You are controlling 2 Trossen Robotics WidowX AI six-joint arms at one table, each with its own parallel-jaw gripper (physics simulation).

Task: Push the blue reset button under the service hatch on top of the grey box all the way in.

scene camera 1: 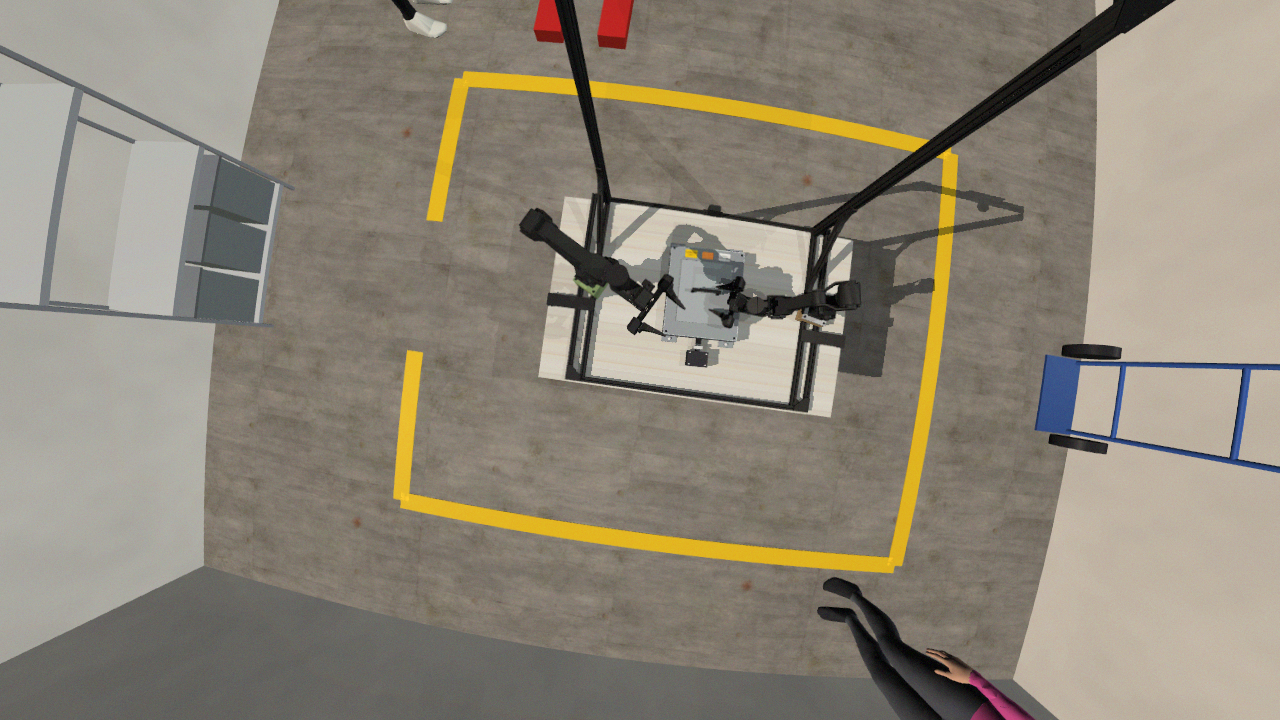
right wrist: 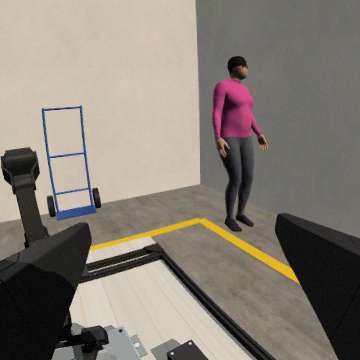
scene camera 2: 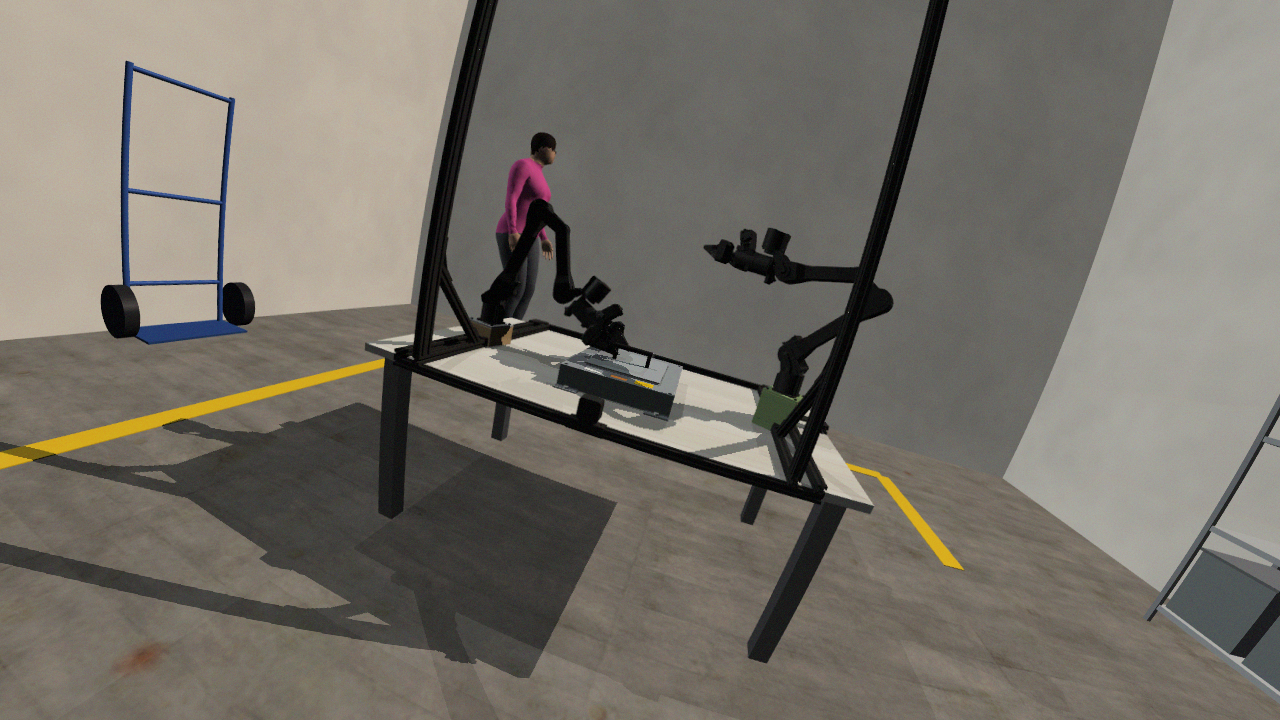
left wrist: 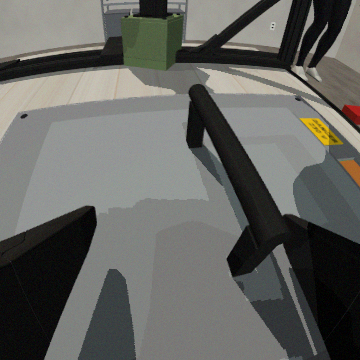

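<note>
The grey box (scene camera 1: 732,334) (scene camera 2: 617,392) (left wrist: 125,106) (right wrist: 117,341) lies on the table. The service hatch (scene camera 1: 691,306) (left wrist: 115,160) on its top looks flat and shut, and a black bar handle (left wrist: 235,165) stands up from it. The blue reset button does not show in any view. My left gripper (scene camera 1: 711,302) (scene camera 2: 617,351) (left wrist: 190,220) is open and empty, low over the hatch. In the left wrist view its right-hand finger overlaps the near end of the handle; contact cannot be told. My right gripper (scene camera 1: 673,320) (scene camera 2: 706,250) (right wrist: 184,228) is open and empty, high above the table.
A yellow danger label (left wrist: 320,131) and an orange label (left wrist: 351,171) lie along one box edge. A small black block (scene camera 1: 696,358) (right wrist: 187,351) is beside the box. Black frame rails (right wrist: 210,302) edge the table. A green block (scene camera 2: 776,408) (left wrist: 152,42) is at the right arm's base.
</note>
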